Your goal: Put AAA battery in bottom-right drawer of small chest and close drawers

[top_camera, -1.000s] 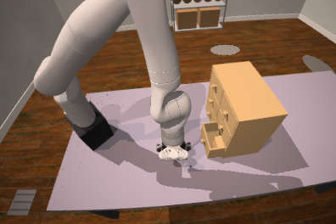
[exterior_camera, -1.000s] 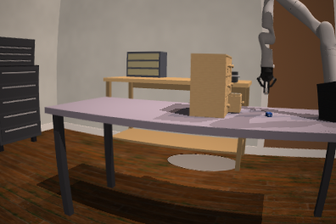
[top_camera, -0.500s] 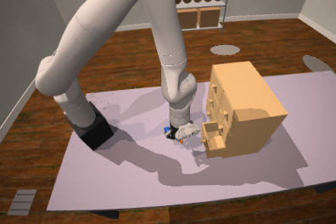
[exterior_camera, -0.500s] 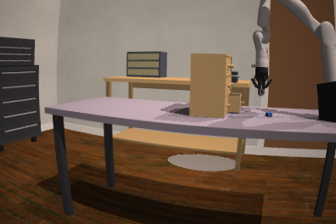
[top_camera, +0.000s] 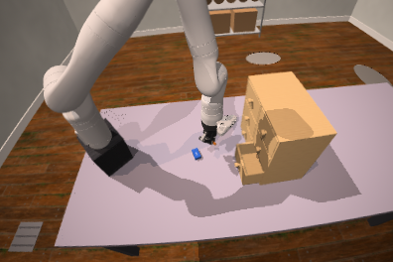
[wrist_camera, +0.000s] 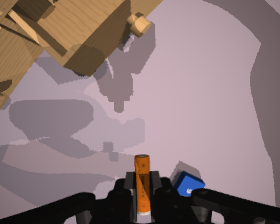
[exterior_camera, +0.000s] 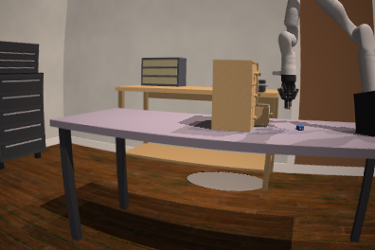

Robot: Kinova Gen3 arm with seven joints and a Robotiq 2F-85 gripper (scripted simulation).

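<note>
Right now my hand is 70 mm past the small blue object, 10 mm to the right of it and 110 mm above it. The rest, counted from my hand: AAA battery (10 mm below).
</note>
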